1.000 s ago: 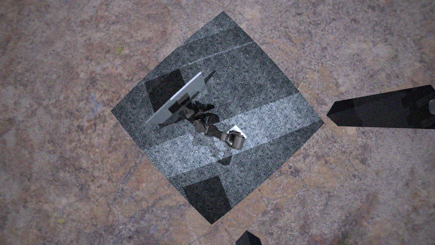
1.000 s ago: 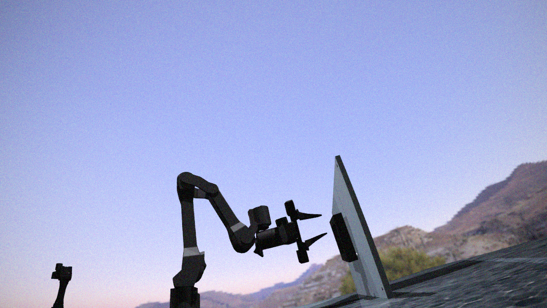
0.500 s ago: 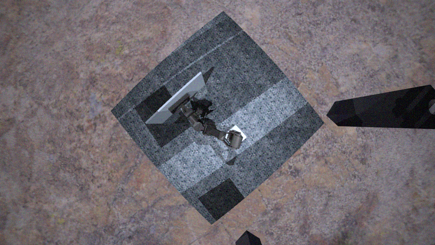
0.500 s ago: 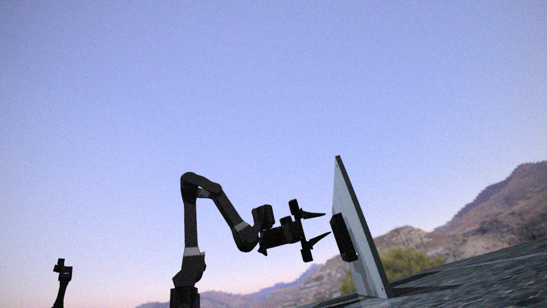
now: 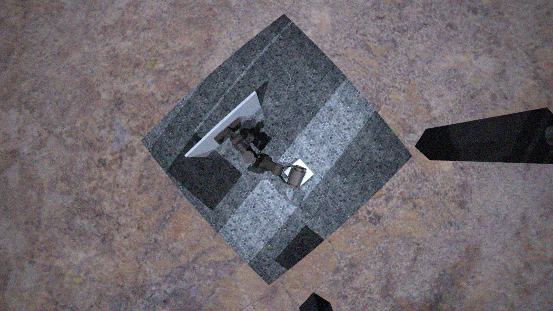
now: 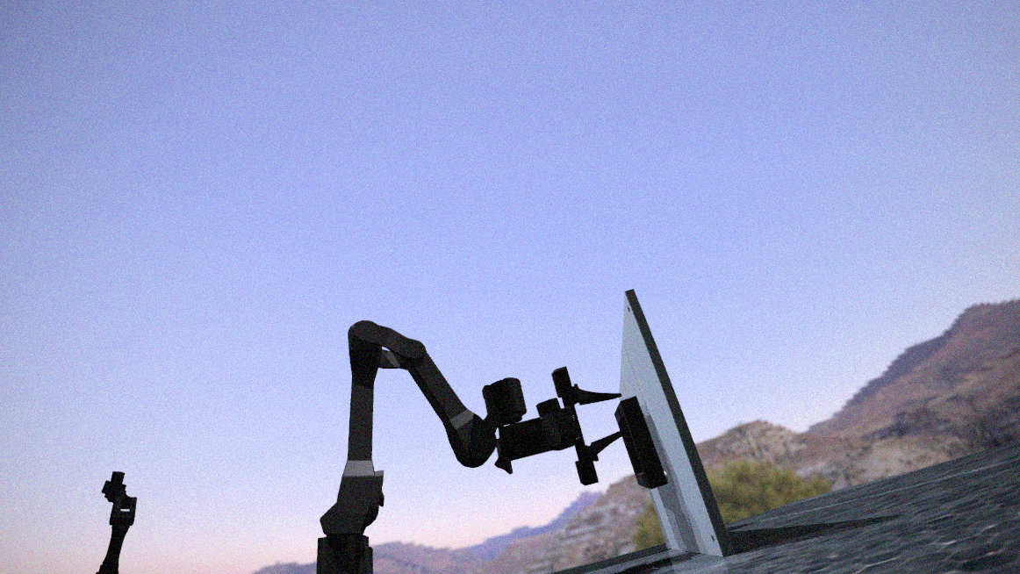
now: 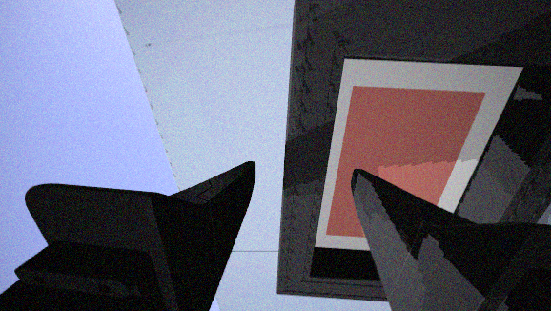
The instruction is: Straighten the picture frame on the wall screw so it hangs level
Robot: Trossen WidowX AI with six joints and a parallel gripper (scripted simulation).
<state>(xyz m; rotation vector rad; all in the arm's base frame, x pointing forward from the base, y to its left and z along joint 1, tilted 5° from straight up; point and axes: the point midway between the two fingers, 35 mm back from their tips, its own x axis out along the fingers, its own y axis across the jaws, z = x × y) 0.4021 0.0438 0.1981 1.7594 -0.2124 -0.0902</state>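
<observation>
Right now my gripper tip is 50 mm above the picture frame, 10 mm to the right of it and 10 mm short of it. Round my gripper tip: wall panel: 70 mm below, 20 mm ahead.
</observation>
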